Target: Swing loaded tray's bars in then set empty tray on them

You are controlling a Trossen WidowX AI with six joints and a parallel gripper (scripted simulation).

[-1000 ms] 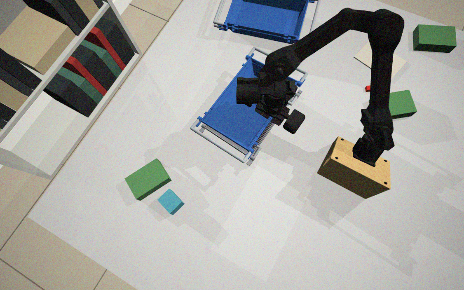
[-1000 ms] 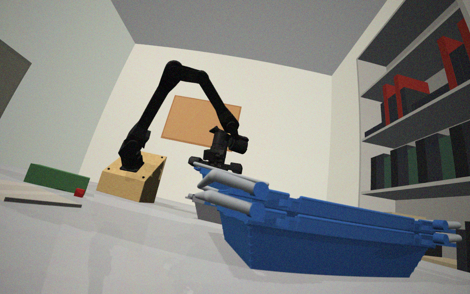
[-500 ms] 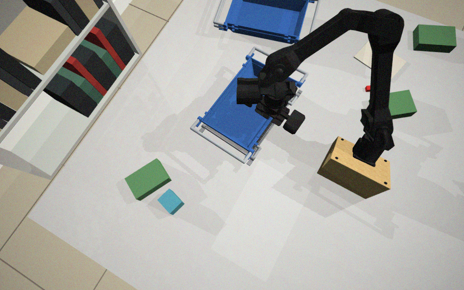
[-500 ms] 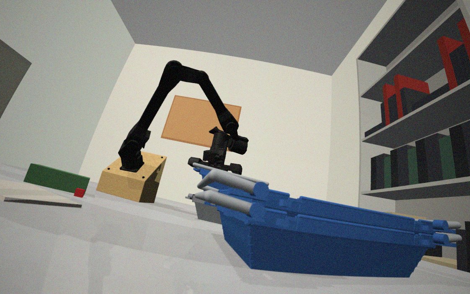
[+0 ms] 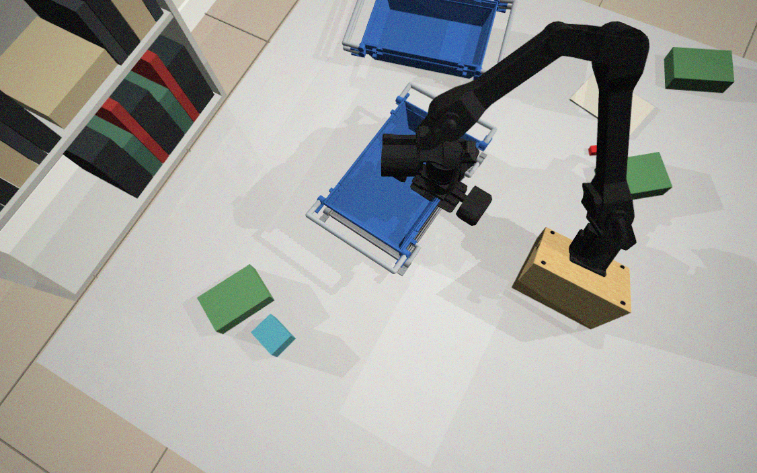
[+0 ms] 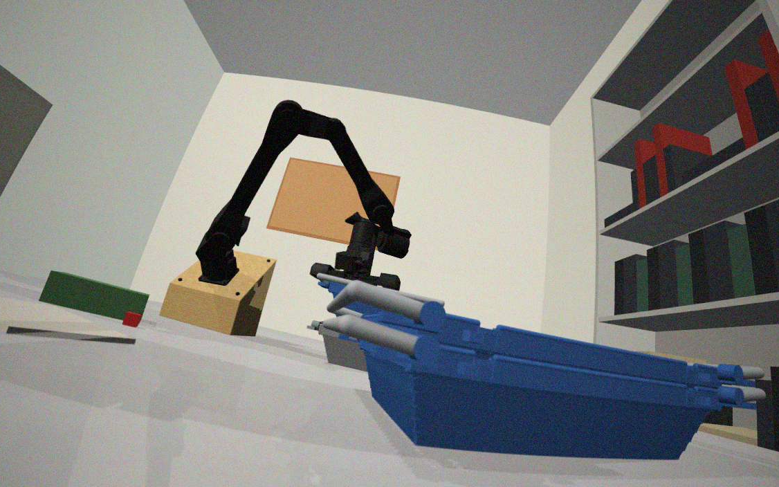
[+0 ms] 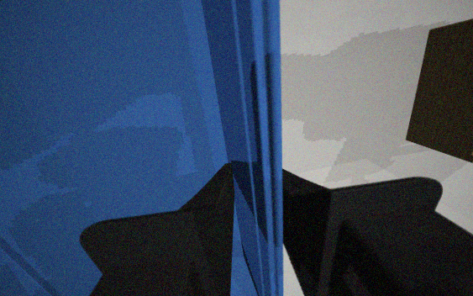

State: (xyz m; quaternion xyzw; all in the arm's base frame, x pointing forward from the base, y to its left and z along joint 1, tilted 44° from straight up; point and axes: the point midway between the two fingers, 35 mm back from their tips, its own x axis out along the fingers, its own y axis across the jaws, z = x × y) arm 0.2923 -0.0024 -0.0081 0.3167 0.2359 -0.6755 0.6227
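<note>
The blue tray lies 8 cm ahead of my gripper tip, 1 cm to the right of it and 3 cm above it. From my gripper tip the other things lie so: cream sheet 24 cm behind, 42 cm to the right, 8 cm below; then red block 24 cm behind, 29 cm to the right, 8 cm below; then cyan block 17 cm ahead, 37 cm to the left, 6 cm below.
</note>
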